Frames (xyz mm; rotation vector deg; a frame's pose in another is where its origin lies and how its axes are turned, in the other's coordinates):
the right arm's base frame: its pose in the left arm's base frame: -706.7 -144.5 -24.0 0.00 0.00 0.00
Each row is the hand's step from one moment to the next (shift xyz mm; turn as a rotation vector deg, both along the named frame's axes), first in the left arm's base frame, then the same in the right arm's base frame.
Working: the left arm's base frame: its pose in the right arm's base frame: 706.7 144.5 24.0 0.00 0.00 0.00

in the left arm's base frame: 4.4 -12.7 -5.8 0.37 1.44 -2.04
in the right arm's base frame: 4.4 -12.7 -5.8 0.37 1.44 -2.04
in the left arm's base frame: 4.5 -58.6 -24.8 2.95 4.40 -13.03
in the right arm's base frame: 4.5 -58.6 -24.8 2.95 4.40 -13.03
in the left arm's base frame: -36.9 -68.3 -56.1 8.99 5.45 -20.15
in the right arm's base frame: -36.9 -68.3 -56.1 8.99 5.45 -20.15
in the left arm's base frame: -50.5 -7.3 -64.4 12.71 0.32 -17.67
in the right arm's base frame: -50.5 -7.3 -64.4 12.71 0.32 -17.67
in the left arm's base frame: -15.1 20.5 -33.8 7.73 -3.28 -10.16
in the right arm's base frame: -15.1 20.5 -33.8 7.73 -3.28 -10.16
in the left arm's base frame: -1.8 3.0 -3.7 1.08 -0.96 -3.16
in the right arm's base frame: -1.8 3.0 -3.7 1.08 -0.96 -3.16
